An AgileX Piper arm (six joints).
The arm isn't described. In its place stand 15 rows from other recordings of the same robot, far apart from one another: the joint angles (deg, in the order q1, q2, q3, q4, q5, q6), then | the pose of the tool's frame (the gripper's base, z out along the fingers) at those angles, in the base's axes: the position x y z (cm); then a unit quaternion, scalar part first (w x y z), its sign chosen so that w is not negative.
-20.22, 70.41, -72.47, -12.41, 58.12, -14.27 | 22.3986 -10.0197 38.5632 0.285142 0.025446 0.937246 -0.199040
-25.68, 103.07, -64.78, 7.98, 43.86, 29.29 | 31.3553 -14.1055 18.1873 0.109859 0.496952 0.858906 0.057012
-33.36, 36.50, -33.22, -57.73, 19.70, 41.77 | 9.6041 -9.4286 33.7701 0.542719 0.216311 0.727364 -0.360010
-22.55, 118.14, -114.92, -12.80, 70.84, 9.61 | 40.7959 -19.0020 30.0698 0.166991 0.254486 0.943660 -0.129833
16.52, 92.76, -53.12, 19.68, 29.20, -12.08 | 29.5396 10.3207 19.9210 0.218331 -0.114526 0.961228 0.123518
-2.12, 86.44, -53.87, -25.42, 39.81, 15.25 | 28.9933 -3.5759 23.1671 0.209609 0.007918 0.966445 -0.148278
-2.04, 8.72, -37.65, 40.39, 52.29, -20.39 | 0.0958 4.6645 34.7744 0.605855 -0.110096 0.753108 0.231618
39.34, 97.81, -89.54, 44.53, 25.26, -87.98 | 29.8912 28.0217 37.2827 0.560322 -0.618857 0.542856 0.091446
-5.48, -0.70, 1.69, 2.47, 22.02, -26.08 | 5.2187 -0.3530 16.9504 0.570381 -0.133400 0.797905 -0.142190
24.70, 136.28, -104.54, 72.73, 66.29, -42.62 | 40.8429 27.5431 15.8508 0.062483 -0.235829 0.810079 0.533153
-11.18, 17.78, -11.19, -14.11, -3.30, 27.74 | 8.3731 -1.5247 26.3561 0.716663 0.144973 0.681881 0.020358
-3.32, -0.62, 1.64, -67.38, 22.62, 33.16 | 4.8594 -3.5181 19.0274 0.590428 -0.065298 0.733156 -0.331080
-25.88, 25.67, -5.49, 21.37, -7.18, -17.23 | 8.8037 -4.7317 22.2255 0.637488 0.209531 0.727916 -0.140870
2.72, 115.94, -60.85, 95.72, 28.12, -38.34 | 38.8288 6.1172 12.2990 0.192455 0.341550 0.840565 0.373839
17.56, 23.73, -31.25, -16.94, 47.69, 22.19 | 7.3410 0.2664 29.8231 0.476650 -0.002368 0.878840 0.020953
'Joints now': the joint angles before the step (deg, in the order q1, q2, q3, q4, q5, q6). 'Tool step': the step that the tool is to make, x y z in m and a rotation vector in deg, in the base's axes. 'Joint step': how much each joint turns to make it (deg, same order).
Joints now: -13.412 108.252 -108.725 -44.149 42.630 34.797
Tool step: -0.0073 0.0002 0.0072 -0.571 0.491 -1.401
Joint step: 0.103 -1.095 -0.011 -0.821 2.034 -0.004
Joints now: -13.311 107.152 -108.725 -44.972 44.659 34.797
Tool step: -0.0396 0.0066 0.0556 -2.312 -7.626 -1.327
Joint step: -0.135 -7.499 -0.019 -1.763 0.474 1.514
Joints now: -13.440 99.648 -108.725 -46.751 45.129 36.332
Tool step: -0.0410 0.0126 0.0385 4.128 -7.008 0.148
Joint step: 0.000 -7.144 0.524 4.872 1.620 0.800
